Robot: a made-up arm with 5 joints. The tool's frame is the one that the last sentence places.
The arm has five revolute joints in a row. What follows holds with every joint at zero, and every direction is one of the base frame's.
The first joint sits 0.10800 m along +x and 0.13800 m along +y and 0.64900 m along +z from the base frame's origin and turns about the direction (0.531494, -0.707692, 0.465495), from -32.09 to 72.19 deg.
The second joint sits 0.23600 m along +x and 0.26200 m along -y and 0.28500 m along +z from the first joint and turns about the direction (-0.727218, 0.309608, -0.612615), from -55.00 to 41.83 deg.
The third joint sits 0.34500 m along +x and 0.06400 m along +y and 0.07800 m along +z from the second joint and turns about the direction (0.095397, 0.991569, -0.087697), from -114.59 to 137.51 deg.
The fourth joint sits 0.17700 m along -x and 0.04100 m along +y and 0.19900 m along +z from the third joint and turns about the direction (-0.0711, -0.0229, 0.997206), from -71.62 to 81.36 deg.
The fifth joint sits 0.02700 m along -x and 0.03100 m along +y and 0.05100 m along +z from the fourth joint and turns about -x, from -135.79 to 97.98 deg.
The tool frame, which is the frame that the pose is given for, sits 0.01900 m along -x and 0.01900 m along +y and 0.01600 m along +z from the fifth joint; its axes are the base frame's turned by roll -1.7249, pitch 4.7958 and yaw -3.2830 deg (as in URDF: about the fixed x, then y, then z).
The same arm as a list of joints. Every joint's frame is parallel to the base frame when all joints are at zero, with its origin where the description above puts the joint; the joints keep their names.
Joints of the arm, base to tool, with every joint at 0 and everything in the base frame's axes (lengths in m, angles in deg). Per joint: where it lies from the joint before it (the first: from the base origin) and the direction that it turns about. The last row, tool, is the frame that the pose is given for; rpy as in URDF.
joint 1: axis 0.531494 -0.707692 0.465495 offset 0.108 0.138 0.649
joint 2: axis -0.727218 0.309608 -0.612615 offset 0.236 -0.262 0.285
joint 3: axis 0.095397 0.991569 -0.087697 offset 0.345 0.064 0.078
joint 4: axis -0.0711 -0.0229 0.997206 offset -0.177 0.041 0.199
joint 5: axis -1 0 0 offset -0.027 0.031 0.051
tool: offset -0.019 0.019 0.016 rpy -1.72 4.8 -3.28
Joint limits (deg, base to tool): -32.09..72.19 -55..41.83 -114.59..137.51 -71.62..81.36 -135.79..97.98

